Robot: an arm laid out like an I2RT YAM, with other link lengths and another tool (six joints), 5 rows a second.
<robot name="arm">
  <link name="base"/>
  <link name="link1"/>
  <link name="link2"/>
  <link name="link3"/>
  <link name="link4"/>
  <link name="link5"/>
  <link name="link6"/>
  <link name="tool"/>
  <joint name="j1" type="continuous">
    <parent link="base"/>
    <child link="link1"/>
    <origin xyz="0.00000 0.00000 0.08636"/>
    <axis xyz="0 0 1"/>
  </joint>
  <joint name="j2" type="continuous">
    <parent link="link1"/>
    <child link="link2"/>
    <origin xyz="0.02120 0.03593 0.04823"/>
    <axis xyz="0 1 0"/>
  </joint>
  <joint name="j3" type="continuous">
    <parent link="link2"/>
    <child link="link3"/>
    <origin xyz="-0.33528 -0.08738 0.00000"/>
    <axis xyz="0 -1 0"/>
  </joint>
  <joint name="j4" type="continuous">
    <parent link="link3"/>
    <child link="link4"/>
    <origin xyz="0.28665 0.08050 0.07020"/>
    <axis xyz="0 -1 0"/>
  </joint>
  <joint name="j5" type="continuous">
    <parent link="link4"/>
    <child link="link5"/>
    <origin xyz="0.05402 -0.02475 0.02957"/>
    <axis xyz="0 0 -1"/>
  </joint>
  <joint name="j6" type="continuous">
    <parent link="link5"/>
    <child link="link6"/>
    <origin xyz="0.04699 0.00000 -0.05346"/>
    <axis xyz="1 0 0"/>
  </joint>
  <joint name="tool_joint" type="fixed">
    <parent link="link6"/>
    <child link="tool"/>
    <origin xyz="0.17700 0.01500 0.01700" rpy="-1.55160 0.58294 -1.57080"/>
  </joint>
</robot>
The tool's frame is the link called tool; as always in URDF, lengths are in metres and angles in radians. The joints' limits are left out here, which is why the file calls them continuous.
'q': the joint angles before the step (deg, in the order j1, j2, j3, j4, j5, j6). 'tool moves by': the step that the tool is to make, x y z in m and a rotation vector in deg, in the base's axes. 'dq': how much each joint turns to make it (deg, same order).
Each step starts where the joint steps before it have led.
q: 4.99 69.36 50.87 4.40 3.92 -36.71
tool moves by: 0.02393 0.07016 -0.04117 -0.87 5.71 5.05
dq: 9.91 8.99 3.24 -0.20 4.59 1.55
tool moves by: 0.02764 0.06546 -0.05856 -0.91 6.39 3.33
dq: 7.21 12.13 4.66 0.66 3.09 2.65
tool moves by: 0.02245 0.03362 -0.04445 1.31 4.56 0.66
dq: 2.27 9.02 4.23 0.42 -0.05 3.48
